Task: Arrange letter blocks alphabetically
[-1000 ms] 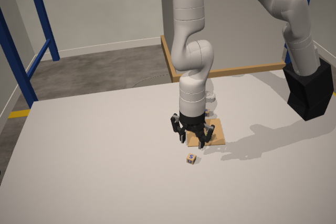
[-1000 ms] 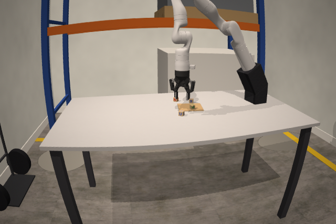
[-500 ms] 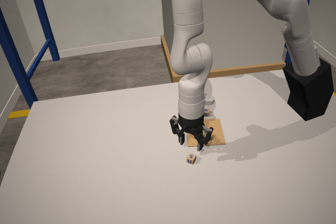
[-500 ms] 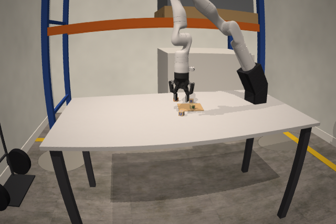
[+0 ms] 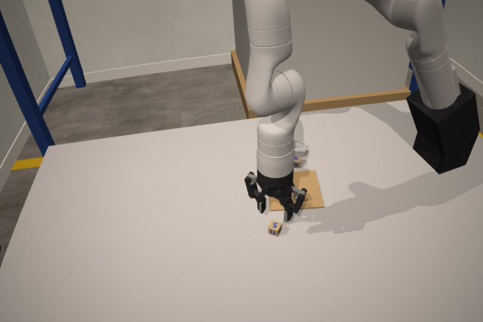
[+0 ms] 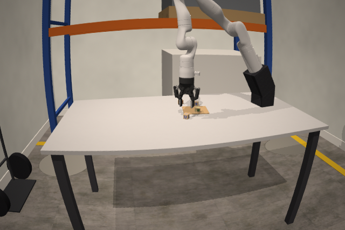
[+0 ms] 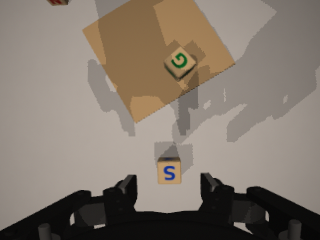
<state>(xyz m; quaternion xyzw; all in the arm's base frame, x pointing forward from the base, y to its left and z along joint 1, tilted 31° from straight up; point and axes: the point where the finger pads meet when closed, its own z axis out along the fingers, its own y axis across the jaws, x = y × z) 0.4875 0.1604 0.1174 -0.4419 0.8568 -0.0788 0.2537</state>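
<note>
The block lies 60 mm below my hand. Round my hand: tan mat: 130 mm to the right, 70 mm below, 70 mm behind.
</note>
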